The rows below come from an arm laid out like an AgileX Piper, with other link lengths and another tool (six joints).
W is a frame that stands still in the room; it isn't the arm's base.
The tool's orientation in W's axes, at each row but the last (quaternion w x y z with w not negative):
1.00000, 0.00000, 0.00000, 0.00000
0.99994, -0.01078, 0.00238, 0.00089
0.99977, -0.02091, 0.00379, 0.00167
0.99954, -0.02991, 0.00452, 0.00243
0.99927, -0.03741, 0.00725, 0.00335
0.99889, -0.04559, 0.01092, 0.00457
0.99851, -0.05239, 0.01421, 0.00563
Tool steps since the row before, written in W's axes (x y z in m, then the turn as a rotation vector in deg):
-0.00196, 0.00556, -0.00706, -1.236, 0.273, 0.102
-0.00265, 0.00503, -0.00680, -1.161, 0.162, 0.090
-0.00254, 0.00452, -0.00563, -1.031, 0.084, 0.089
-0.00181, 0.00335, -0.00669, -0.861, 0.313, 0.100
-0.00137, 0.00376, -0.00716, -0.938, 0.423, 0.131
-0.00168, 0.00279, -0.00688, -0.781, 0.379, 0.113
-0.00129, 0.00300, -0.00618, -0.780, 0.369, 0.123
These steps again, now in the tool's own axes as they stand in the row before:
-0.00196, 0.00556, -0.00706, -1.236, 0.273, 0.102
-0.00261, 0.00518, -0.00670, -1.161, 0.162, 0.088
-0.00248, 0.00476, -0.00545, -1.031, 0.084, 0.085
-0.00173, 0.00375, -0.00649, -0.860, 0.311, 0.111
-0.00124, 0.00429, -0.00688, -0.937, 0.419, 0.149
-0.00150, 0.00342, -0.00663, -0.780, 0.375, 0.130
-0.00108, 0.00365, -0.00587, -0.780, 0.364, 0.139

